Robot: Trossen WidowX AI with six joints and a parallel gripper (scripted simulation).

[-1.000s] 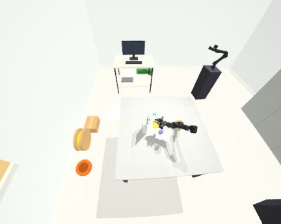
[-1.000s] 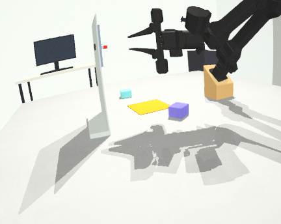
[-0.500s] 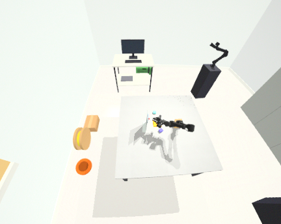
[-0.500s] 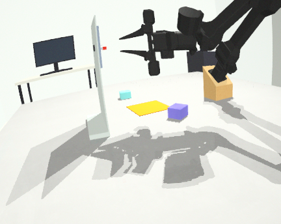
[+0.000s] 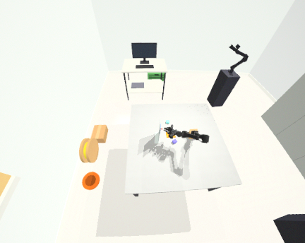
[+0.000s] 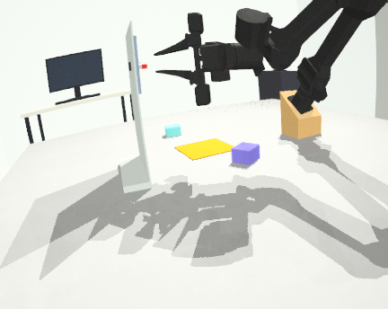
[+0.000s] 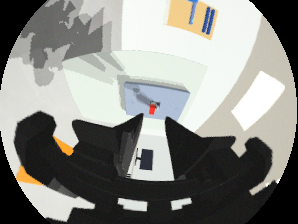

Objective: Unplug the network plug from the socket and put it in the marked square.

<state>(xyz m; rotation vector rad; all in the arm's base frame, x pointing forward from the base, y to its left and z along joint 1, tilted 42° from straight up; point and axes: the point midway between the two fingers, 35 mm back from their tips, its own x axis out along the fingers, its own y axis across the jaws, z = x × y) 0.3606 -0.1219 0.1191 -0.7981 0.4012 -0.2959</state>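
Right now my gripper tip is 130 mm past the orange marked square, 60 mm to the left of it and 220 mm above it. From my gripper tip the other things lie so: upright white panel: 50 mm ahead, 10 mm to the right, 80 mm below; cyan block: 130 mm behind, 250 mm to the right, 210 mm below; purple cube: 150 mm behind, 80 mm to the left, 210 mm below.
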